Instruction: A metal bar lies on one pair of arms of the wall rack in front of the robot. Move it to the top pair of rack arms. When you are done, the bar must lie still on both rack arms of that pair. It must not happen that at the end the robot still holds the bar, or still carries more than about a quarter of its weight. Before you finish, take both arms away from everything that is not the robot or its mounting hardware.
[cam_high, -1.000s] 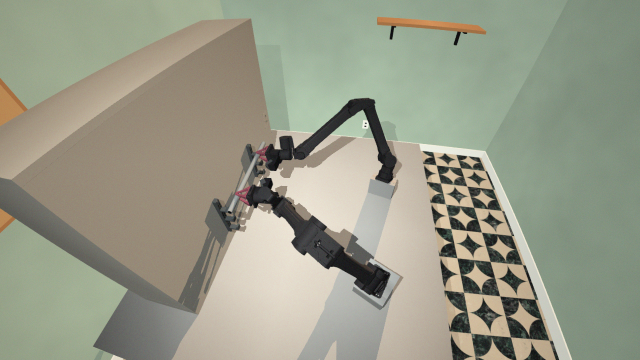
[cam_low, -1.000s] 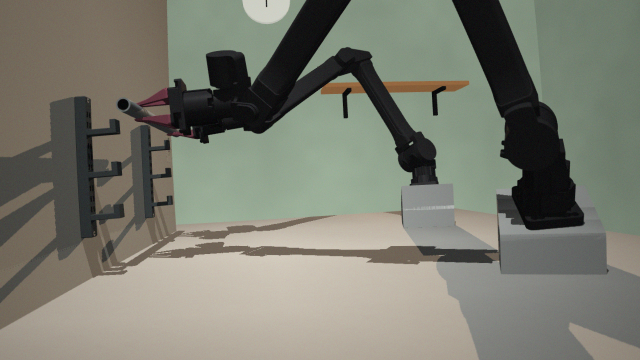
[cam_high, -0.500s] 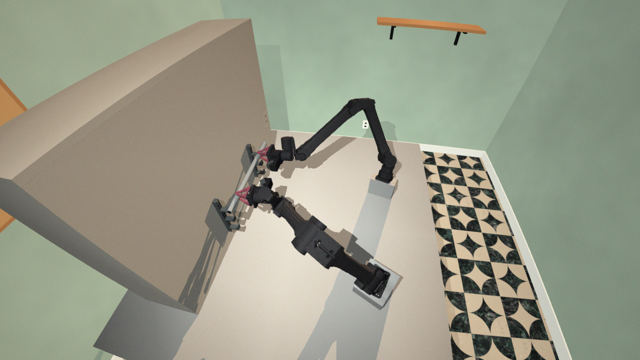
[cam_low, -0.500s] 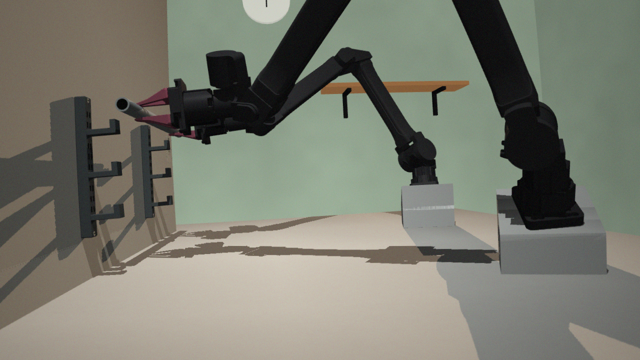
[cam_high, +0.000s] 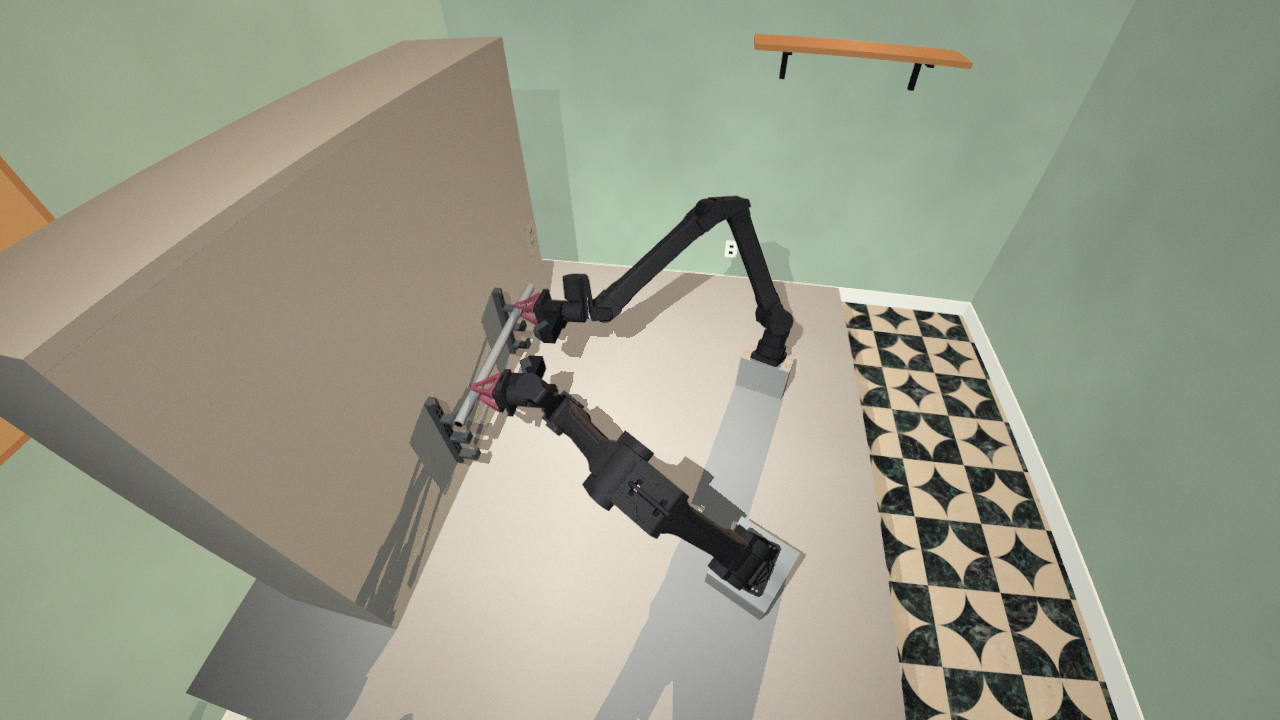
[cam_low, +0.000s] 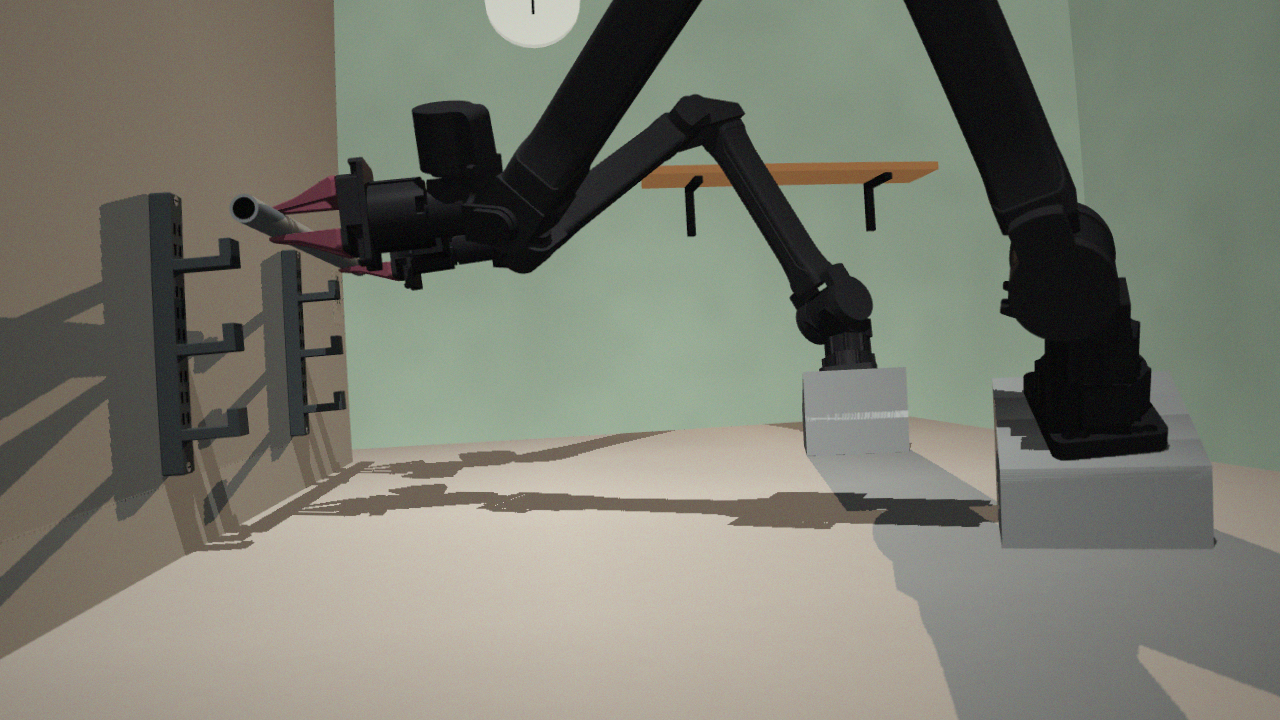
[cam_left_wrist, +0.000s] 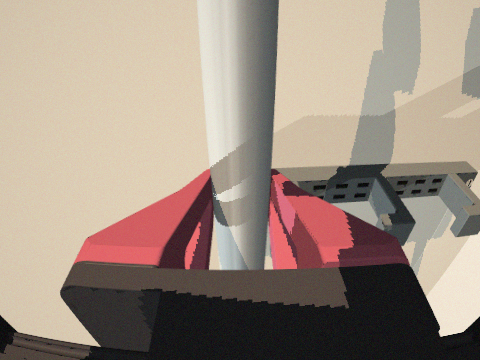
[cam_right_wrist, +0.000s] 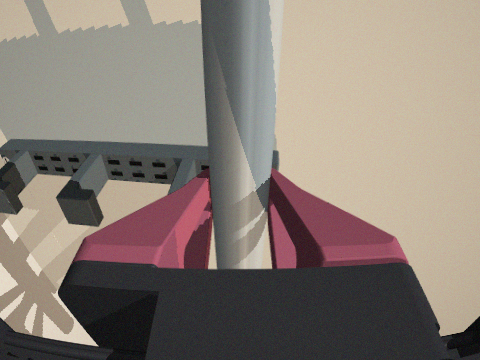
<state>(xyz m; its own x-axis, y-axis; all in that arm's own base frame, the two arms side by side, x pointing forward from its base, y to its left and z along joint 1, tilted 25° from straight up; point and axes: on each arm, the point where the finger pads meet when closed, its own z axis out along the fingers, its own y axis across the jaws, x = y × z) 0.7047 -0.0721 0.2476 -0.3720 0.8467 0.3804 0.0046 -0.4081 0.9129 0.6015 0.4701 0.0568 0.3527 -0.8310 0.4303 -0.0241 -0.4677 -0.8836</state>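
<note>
The grey metal bar lies 150 mm to the right of my left hand and 10 mm ahead of it. The rest, counted from my left hand: tall tan wall panel: 250 mm ahead, 140 mm above, 100 mm to the right.
</note>
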